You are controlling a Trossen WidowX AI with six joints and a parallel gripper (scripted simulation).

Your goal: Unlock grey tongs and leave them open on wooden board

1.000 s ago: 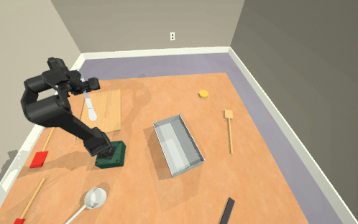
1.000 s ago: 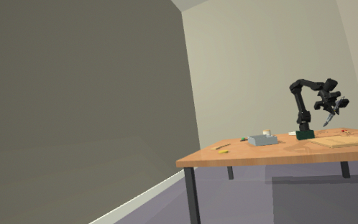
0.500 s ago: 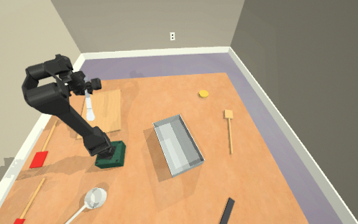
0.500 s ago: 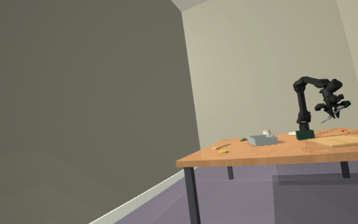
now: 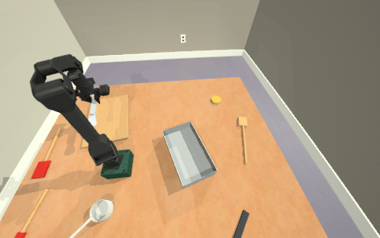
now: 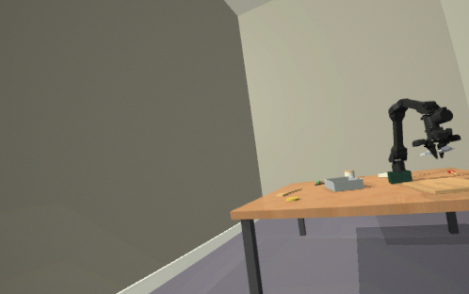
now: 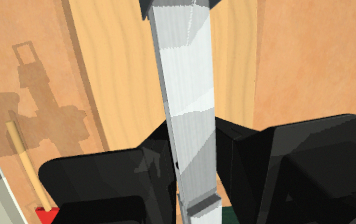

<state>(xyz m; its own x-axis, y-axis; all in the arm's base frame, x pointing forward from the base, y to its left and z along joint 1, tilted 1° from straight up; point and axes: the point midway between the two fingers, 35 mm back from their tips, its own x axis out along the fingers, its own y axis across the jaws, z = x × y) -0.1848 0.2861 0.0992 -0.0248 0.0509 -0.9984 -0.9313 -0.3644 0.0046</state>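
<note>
Now: gripper tip 120 mm above the wooden board. From my gripper tip the other things lie so: black bar (700 mm ahead, 590 mm to the right, 130 mm below); then roasting tin (510 mm ahead, 190 mm to the right, 100 mm below).
</note>
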